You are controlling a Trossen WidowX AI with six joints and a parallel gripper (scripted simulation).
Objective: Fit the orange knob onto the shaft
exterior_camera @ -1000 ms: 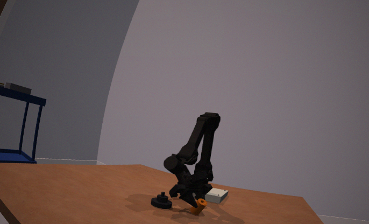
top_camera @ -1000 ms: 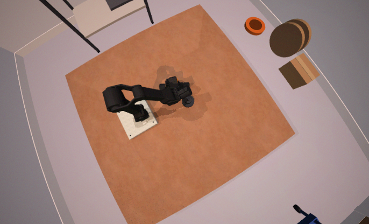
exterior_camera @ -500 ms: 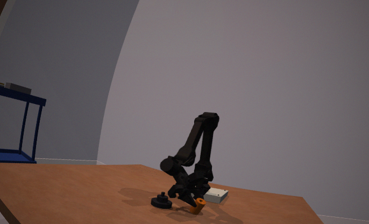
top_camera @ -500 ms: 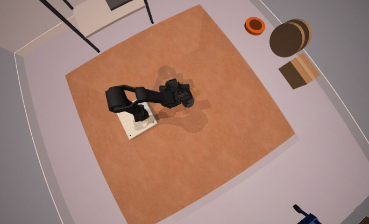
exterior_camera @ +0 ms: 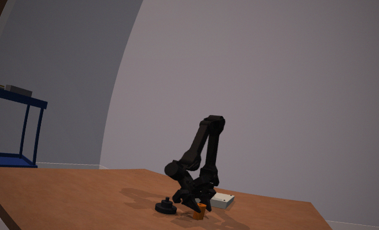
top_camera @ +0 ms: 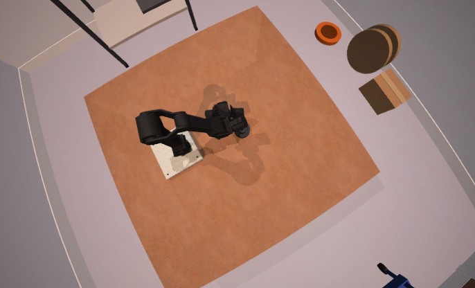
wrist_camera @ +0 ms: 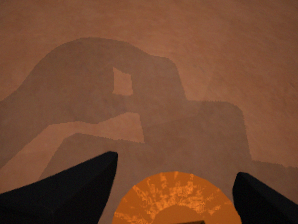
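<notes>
My gripper tip is now 1 cm past the orange knob, 3 cm to the left of it and 1 cm above it. From my gripper tip the other things lie so: dark round pedestal 2 cm ahead, 15 cm to the right, 1 cm below.
</notes>
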